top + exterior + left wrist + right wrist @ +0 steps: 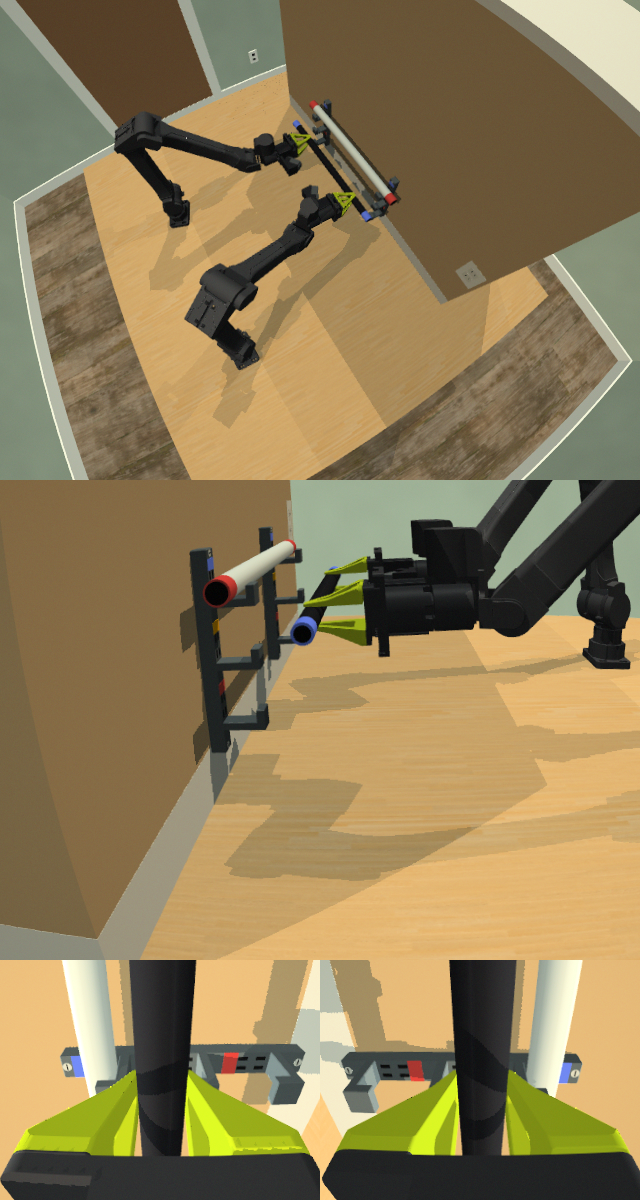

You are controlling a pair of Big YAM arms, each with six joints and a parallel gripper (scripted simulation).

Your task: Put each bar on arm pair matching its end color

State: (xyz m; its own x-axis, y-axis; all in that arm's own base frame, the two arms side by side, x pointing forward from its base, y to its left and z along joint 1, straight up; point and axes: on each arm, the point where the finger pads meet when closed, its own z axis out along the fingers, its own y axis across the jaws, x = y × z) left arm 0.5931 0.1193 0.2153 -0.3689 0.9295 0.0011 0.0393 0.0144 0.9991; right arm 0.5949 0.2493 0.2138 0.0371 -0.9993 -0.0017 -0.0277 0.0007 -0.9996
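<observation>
Right now the black bar is 150 mm to the left of my right hand. Also, from my right hand: grey baseboard 120 mm ahead, 120 mm to the left, 180 mm below; then brown wall 270 mm ahead, 120 mm to the left, 240 mm above.
Right now the black bar is 15 cm to the right of my left hand. Round my left hand: grey baseboard: 18 cm to the right, 18 cm below, 13 cm ahead; then brown wall: 28 cm ahead, 23 cm above, 18 cm to the right.
</observation>
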